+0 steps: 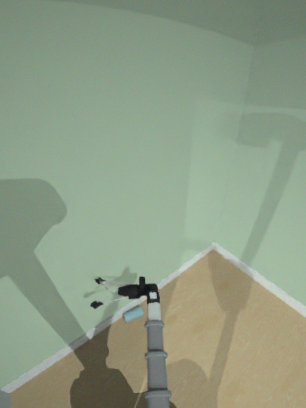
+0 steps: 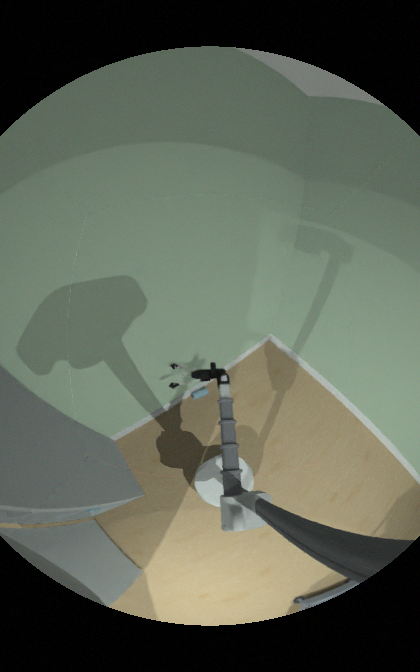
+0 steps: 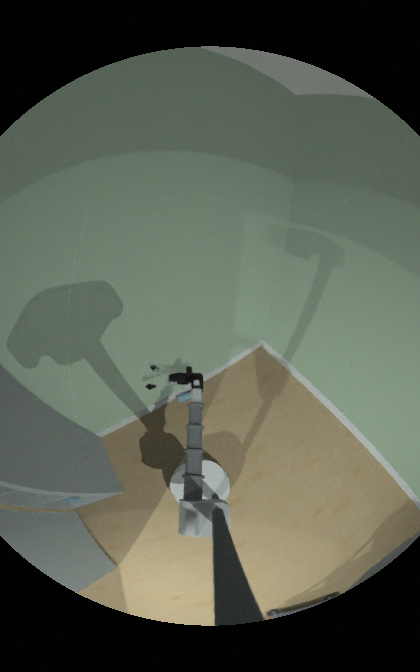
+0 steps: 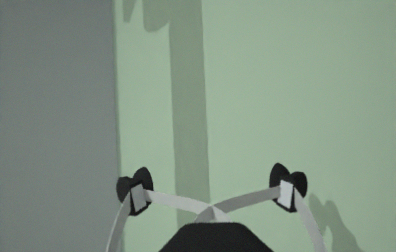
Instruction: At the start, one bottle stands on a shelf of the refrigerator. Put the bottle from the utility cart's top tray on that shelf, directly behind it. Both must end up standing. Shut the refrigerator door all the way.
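Places are measured from the robot's base along level axes (x left, y ahead, z down), in metres.
Where they show: gripper, fingertip midpoint: [image 1: 92,292] [image 2: 169,375] [image 3: 147,376] [image 4: 210,180].
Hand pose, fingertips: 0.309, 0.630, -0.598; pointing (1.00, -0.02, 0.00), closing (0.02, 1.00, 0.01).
Things, the pixels of their centre, and the offset from my fingertips, as dx, dy, dz.
- light blue cylinder at the middle of its body: [image 1: 133,314] [image 2: 199,392] [image 3: 185,396] -0.151, +0.144, +0.591
- small bluish thing at the middle of its body: [image 2: 90,506] [image 3: 71,498] +0.688, -0.978, +0.428
A light blue cylinder [image 1: 133,314] [image 2: 200,393] [image 3: 184,397], which looks like a bottle, lies on its side on the floor against the wall's foot. My gripper [image 1: 98,292] [image 2: 174,375] [image 3: 152,377] [image 4: 210,180] is open and empty. It points left beside the wall, above and to the left of the cylinder, not touching it. The large grey body at the left looks like the refrigerator [image 2: 50,440] [image 3: 45,440] [image 4: 55,125]. A small bluish thing [image 2: 95,511] [image 3: 73,499] shows in its pale front strip, too unclear to identify. The utility cart cannot be made out.
Green walls [image 1: 125,150] meet in a corner beyond the arm, with a white baseboard [image 1: 45,367]. A lower grey panel [image 2: 80,555] [image 3: 55,550] stands at the lower left. A grey rail [image 2: 325,594] [image 3: 302,604] shows at the bottom right.
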